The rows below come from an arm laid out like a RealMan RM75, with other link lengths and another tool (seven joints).
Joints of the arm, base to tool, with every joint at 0 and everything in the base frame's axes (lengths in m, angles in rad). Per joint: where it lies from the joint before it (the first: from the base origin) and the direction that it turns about. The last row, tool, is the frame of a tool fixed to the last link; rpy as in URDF.
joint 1: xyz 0 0 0.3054 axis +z
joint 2: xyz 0 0 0 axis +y
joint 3: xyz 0 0 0.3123 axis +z
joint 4: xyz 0 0 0 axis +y
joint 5: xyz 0 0 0.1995 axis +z
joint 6: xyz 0 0 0 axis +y
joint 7: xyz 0 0 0.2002 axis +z
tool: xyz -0.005 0.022 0.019 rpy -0.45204 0 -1.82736
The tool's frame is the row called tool.
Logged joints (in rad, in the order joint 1, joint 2, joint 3, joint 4, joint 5, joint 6, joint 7), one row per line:
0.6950 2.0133 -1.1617 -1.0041 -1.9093 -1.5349 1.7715
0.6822 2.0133 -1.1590 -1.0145 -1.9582 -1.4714 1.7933
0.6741 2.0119 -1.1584 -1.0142 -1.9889 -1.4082 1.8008
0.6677 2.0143 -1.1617 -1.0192 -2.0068 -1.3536 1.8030
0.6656 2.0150 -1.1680 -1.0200 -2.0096 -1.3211 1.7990
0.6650 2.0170 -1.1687 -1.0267 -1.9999 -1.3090 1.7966
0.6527 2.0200 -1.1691 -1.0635 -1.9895 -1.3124 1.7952
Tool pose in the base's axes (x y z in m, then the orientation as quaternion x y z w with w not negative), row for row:
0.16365 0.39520 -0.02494 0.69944 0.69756 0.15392 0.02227
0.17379 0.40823 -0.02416 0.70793 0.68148 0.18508 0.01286
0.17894 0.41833 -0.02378 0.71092 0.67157 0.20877 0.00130
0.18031 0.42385 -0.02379 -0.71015 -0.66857 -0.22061 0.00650
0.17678 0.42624 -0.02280 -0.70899 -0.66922 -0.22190 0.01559
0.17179 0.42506 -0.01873 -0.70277 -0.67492 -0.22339 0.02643
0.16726 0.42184 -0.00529 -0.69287 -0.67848 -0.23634 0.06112
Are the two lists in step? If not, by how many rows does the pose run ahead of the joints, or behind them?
The pose runs 1 row ahead of the joints: the pose in row i belongs to the joints in row i + 1.
